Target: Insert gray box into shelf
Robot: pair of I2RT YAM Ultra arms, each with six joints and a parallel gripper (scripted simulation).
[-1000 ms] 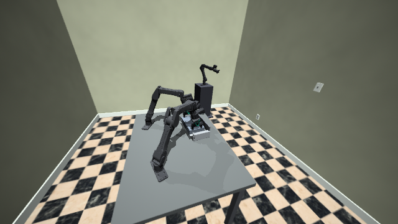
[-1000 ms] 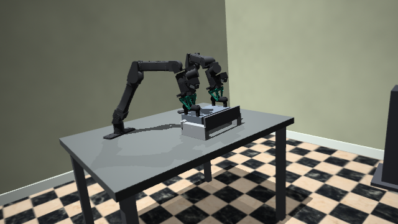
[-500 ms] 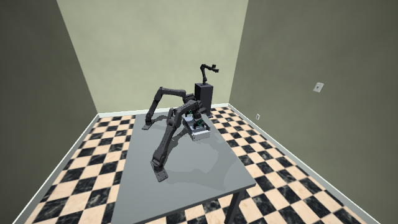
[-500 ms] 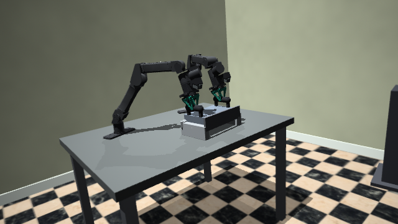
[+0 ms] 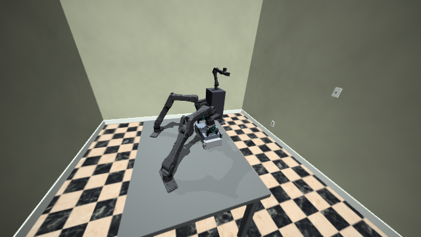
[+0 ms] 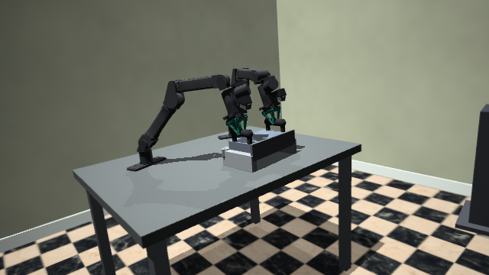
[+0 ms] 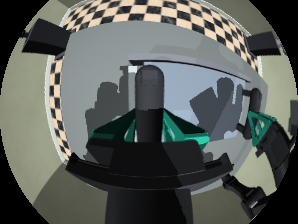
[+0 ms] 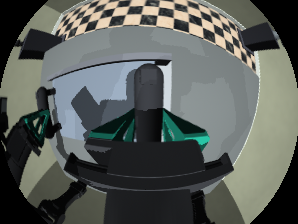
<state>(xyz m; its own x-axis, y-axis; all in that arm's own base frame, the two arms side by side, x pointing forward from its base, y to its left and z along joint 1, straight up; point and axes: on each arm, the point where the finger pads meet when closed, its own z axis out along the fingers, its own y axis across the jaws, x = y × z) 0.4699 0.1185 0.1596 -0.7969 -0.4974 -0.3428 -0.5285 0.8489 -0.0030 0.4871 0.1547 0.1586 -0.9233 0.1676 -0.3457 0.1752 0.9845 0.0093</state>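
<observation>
The gray box is 120 mm to the right of my left hand and 50 mm below it. From my left hand the other things lie so: dark back plate 80 mm ahead, 130 mm to the right, 80 mm below.
Right now my right hand is 12 cm to the right of the gray box and 5 cm above it. The rest, counted from my right hand: dark back plate 12 cm to the left, 9 cm ahead, 7 cm below.
</observation>
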